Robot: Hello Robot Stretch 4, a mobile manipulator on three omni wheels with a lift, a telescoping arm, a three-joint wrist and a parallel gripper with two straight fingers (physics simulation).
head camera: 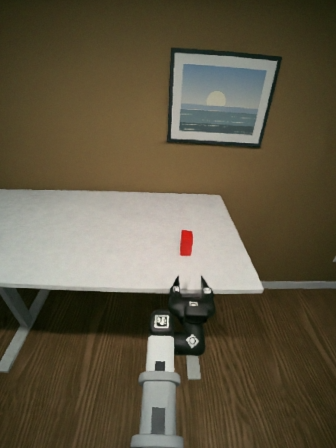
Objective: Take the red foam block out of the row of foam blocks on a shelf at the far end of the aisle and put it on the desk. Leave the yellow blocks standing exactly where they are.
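Frame: origin at the robot's base, x right, y ahead, z up, level; centimetres.
Where they show: gripper, between the fingertips: (189, 277).
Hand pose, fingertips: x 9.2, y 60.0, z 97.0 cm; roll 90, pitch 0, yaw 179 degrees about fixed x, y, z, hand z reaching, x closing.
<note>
After its pixels a point has its place.
The red foam block (186, 243) {x 8.8, y 75.7, z 99.0 cm} stands on the white desk (100, 240) {x -28.6, y 83.8, z 92.2 cm}, towards its right end and in from the front edge. My gripper (190, 280) {x 9.2, y 60.0, z 97.0 cm} is open and empty, its two fingertips apart at the desk's front edge. It is on the near side of the red block, with a stretch of desk top between the fingertips and the block. The yellow blocks and the shelf do not show in this view.
The telescoping arm (159, 400) {x 0.1, y 21.8, z 107.5 cm} reaches in from the bottom. A desk leg (15, 345) stands at the lower left, and a leg's foot (193, 367) shows below the wrist. A framed picture (217, 139) {x 28.1, y 136.2, z 126.8 cm} hangs on the brown wall (90, 100) {x -42.8, y 137.8, z 144.2 cm} behind the desk.
</note>
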